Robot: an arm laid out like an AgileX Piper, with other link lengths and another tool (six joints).
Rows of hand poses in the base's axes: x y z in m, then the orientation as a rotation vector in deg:
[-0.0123, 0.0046, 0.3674, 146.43, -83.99, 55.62]
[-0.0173, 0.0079, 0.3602, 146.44, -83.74, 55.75]
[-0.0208, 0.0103, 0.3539, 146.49, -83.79, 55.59]
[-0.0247, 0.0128, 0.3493, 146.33, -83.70, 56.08]
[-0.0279, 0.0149, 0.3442, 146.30, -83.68, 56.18]
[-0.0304, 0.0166, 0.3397, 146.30, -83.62, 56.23]
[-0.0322, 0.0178, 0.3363, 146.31, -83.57, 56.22]
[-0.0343, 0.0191, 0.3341, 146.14, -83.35, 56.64]
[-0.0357, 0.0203, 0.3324, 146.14, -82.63, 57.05]
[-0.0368, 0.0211, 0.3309, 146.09, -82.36, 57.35]
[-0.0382, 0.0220, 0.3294, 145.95, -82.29, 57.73]
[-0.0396, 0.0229, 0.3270, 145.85, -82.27, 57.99]
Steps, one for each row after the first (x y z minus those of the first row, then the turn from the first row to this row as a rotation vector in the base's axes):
[-0.0050, 0.0033, -0.0072, -0.15, -0.03, 0.12]
[-0.0085, 0.0057, -0.0135, -0.07, 0.06, 0.11]
[-0.0124, 0.0082, -0.0181, -0.26, -0.23, 0.11]
[-0.0156, 0.0103, -0.0232, -0.30, -0.28, 0.11]
[-0.0181, 0.0120, -0.0277, -0.34, -0.30, 0.14]
[-0.0199, 0.0132, -0.0311, -0.36, -0.29, 0.16]
[-0.0220, 0.0145, -0.0333, -0.62, -0.49, 0.20]
[-0.0234, 0.0157, -0.0350, -1.06, -0.60, 0.52]
[-0.0245, 0.0165, -0.0365, -1.26, -0.74, 0.63]
[-0.0259, 0.0174, -0.0380, -1.42, -0.96, 0.63]
[-0.0273, 0.0183, -0.0404, -1.51, -1.11, 0.61]

